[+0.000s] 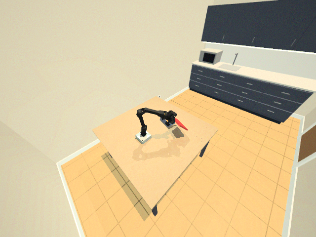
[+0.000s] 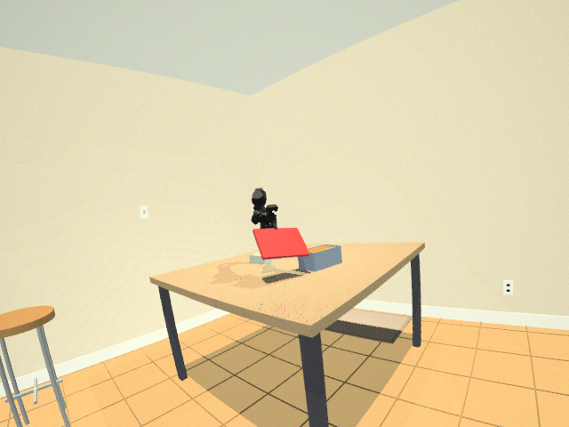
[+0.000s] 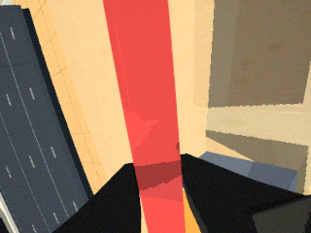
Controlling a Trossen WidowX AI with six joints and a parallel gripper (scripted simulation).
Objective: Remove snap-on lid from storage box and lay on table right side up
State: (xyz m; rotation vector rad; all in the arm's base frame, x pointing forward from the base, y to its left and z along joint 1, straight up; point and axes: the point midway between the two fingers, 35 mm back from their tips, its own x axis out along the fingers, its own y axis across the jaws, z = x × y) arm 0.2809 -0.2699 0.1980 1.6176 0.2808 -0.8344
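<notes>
Right now my gripper tip is 6 cm above the lid, 5 cm short of it and 4 cm to the left of it. From my gripper tip the other things lie so: storage box: 19 cm to the left, 18 cm below, 13 cm ahead.
</notes>
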